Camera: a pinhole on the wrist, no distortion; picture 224 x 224 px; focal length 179.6 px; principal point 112.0 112.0 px. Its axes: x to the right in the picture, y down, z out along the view. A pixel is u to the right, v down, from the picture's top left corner.
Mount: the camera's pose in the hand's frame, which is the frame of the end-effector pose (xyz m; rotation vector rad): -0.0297 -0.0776 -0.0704 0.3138 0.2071 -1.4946
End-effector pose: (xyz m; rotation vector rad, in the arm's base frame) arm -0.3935 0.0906 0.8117 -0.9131 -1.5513 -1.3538
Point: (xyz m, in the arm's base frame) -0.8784 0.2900 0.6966
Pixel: 217 154
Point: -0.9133 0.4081 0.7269
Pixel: 185 161
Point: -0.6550 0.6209 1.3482
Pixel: outside the picture
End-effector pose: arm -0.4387 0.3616 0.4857 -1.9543 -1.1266 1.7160
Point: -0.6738 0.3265 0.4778
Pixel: 35 138
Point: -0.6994 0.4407 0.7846
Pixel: 213 47
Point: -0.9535 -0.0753 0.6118
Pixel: 15 19
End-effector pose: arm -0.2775 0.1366 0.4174 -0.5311 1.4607 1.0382
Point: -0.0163 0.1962 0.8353
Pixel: outside the picture
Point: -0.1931 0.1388 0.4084
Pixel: 39 166
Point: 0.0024 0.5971 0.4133
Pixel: 25 159
